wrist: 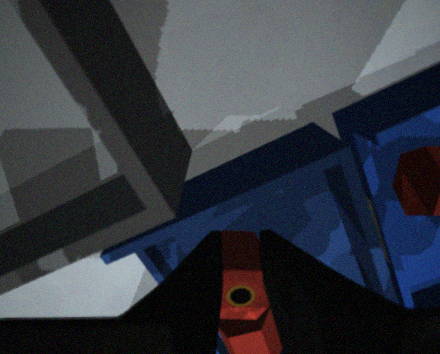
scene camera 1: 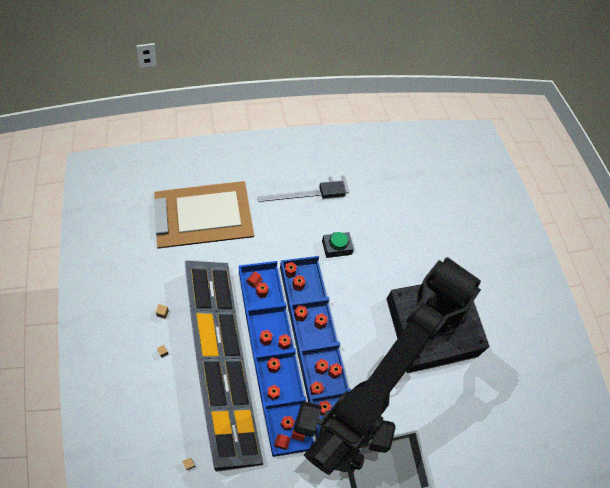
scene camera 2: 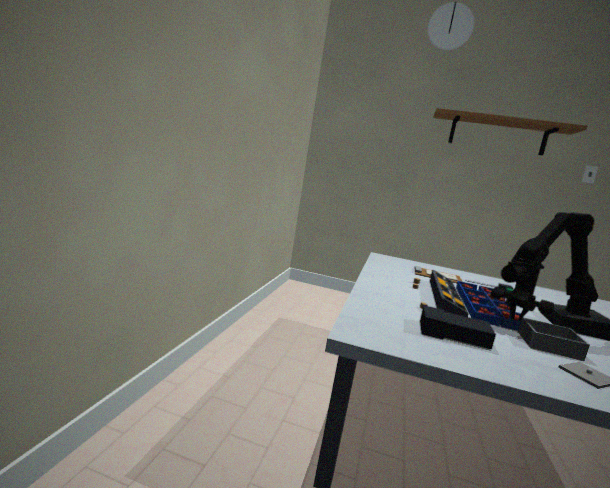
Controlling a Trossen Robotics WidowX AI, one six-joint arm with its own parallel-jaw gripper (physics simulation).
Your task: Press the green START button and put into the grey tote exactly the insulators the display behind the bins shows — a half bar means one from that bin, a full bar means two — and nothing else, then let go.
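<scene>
My gripper (scene camera 2: 517, 311) (wrist: 240, 241) is low in the last bin of the arm-side blue row, shut on a red hexagonal insulator (wrist: 241, 275); a red shape shows below it at the frame's edge. In scene camera 1 the arm hides the fingertips. The grey tote (scene camera 1: 420, 457) (scene camera 2: 559, 348) (wrist: 115, 95) stands beside that bin. The green START button (scene camera 1: 339, 240) is beyond the bins. The display (scene camera 1: 214, 310) shows a full yellow bar (scene camera 1: 207, 334) in its second row, left, and two half bars (scene camera 1: 221, 422) (scene camera 1: 244, 421) in its last row. Other bins hold red insulators (scene camera 1: 266, 336) (scene camera 1: 321, 319) (wrist: 420, 180).
A clipboard (scene camera 1: 246, 208) and a caliper (scene camera 1: 333, 189) lie beyond the bins. Small wooden cubes (scene camera 1: 162, 310) (scene camera 1: 162, 351) (scene camera 1: 188, 463) lie behind the display. A long black box (scene camera 2: 456, 329) stands near the display's end. A flat grey plate (scene camera 2: 582, 374) lies beyond the tote.
</scene>
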